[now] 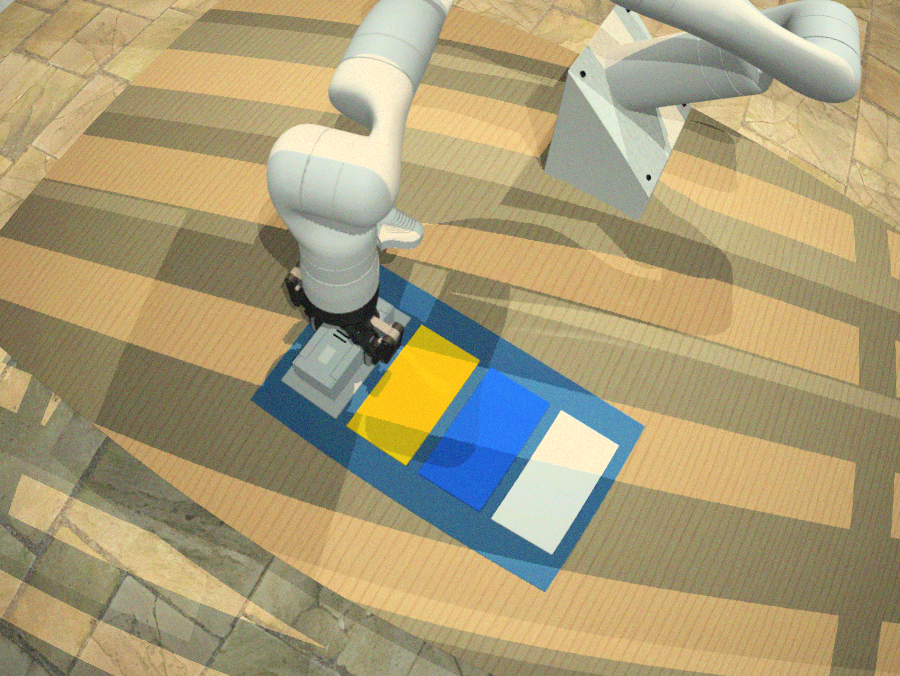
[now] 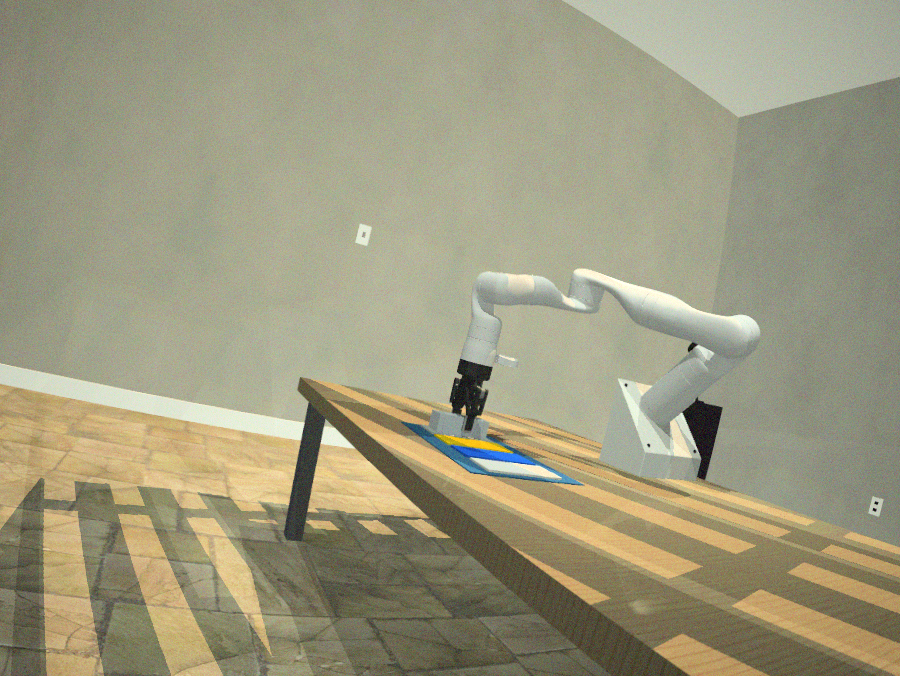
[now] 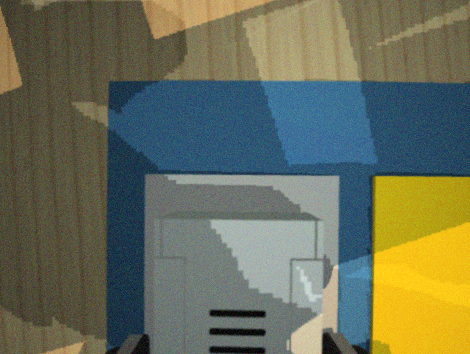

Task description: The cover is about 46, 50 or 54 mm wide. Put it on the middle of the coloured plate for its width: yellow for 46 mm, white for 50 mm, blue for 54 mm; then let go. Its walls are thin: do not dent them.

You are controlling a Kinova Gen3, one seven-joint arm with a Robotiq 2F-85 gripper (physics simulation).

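Places are measured from the arm's base along level axes (x ahead, y left, z up), in metres.
Pixels of known places: gripper, fingertip midpoint: [image 1: 345,341] [image 2: 459,428]; arm's base, link origin: [image 1: 625,78] [image 2: 654,409].
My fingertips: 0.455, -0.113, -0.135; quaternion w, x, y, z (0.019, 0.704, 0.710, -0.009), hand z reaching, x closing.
For each thing: its top centre in the pictures, then the offset to it from my fingertips, as dx, dy, dz. "spot": a spot on its surface instead. Level surfaces: height alone.
- grey cover, top centre: [image 1: 342,334] [image 2: 460,415] +0.004, +0.001, +0.028
- grey plate, surface spot: [image 3: 320,195] spot: -0.063, +0.034, -0.012
- striped wooden table, surface height: dz -0.018
A grey cover [image 1: 323,358] [image 2: 442,422] [image 3: 240,280] with black slots rests on a grey plate [image 3: 320,195] at the far left of the board. My gripper [image 1: 345,338] [image 2: 462,422] [image 3: 236,345] points down over it, with one finger at each long side. The fingers are partly drawn in and stand a little wider than the cover; I see no grip on it. The fingertips are partly hidden. To the right lie the yellow plate [image 1: 414,400] [image 2: 465,441] [image 3: 420,300], then the blue plate [image 1: 487,436] [image 2: 494,455], then the white plate [image 1: 560,480] [image 2: 516,467].
The plates lie on a dark blue board [image 1: 625,429] [image 3: 325,125] on the striped wooden table [image 1: 727,553] [image 2: 618,553]. The arm's pale base block [image 1: 603,156] [image 2: 632,443] stands behind the board, on the same table.
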